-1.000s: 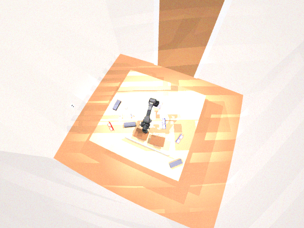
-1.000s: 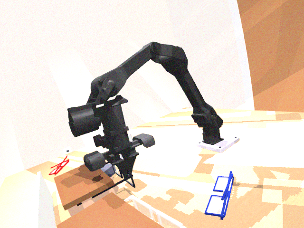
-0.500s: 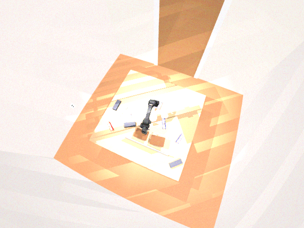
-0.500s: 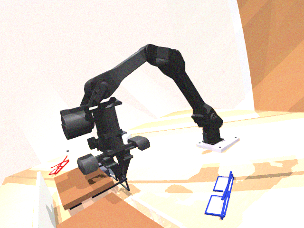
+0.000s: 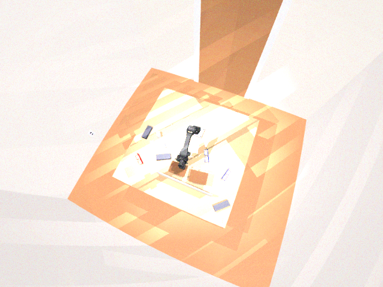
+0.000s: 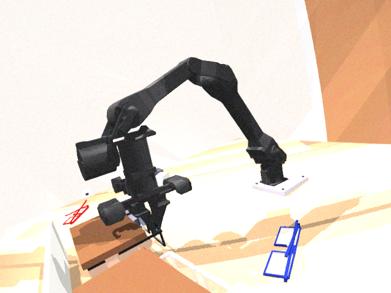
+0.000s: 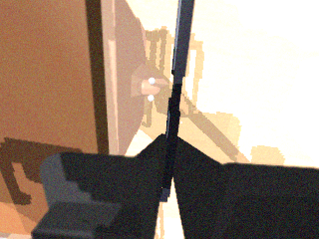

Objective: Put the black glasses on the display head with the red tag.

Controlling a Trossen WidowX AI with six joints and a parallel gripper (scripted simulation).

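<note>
Right now my gripper tip is 70 mm short of the brown-topped display head, 30 mm to the left of it and 10 mm above it. From my gripper tip the other things lie so: white stand (300 mm to the right, 80 mm behind, 40 mm below); then white rail (200 mm ahead, 100 mm to the left, 10 mm below).
</note>
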